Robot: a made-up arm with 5 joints.
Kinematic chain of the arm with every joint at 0, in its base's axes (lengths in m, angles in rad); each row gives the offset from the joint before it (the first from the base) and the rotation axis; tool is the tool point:
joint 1: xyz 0 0 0.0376 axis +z
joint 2: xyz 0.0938 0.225 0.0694 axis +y
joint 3: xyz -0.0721 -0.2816 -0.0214 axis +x
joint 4: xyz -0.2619 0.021 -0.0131 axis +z
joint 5: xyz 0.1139 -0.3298 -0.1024 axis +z
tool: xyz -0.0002 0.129 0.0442
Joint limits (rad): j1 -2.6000..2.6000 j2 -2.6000..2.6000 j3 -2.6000..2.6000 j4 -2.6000..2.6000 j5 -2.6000..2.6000
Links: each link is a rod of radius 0.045 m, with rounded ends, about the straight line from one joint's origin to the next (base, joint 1, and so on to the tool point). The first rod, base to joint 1, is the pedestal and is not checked.
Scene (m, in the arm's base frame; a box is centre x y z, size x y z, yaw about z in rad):
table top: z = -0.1
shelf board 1: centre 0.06 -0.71 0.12 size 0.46 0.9 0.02 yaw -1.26
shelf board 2: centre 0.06 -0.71 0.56 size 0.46 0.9 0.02 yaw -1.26
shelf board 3: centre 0.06 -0.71 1 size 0.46 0.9 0.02 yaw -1.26
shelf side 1: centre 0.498 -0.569 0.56 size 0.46 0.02 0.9 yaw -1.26
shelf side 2: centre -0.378 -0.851 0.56 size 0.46 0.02 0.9 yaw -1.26
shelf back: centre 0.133 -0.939 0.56 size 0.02 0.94 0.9 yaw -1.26
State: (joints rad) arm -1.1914 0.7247 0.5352 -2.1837 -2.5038
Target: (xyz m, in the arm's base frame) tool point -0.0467 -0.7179 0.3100
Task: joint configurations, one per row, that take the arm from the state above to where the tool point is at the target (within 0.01 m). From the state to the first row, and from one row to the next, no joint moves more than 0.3 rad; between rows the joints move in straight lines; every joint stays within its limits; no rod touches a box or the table.
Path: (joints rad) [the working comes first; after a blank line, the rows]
Joints at the target: -0.9877 2.4586 -0.5892 -0.8723 -2.1693
Straight joint move there: touches shelf board 2.

1: -1.1132 0.9583 0.4717 -1.8996 -2.3829
2: -1.0351 1.1919 0.4082 -1.6155 -2.2619
3: -0.9569 1.4255 0.3447 -1.3314 -2.1410
4: -0.8787 1.6591 0.2811 -1.0474 -2.0201
5: -0.8005 1.8927 0.2176 -0.7633 -1.8991
6: -0.7224 2.1263 0.1541 -0.4792 -1.7782
7: -0.6442 2.3599 0.0906 -0.1951 -1.6573
8: -0.7587 2.3928 -0.1360 -0.4208 -1.8279
9: -0.8732 2.4257 -0.3626 -0.6466 -1.9986
10: -0.9877 2.4586 -0.5892 -0.8723 -2.1693

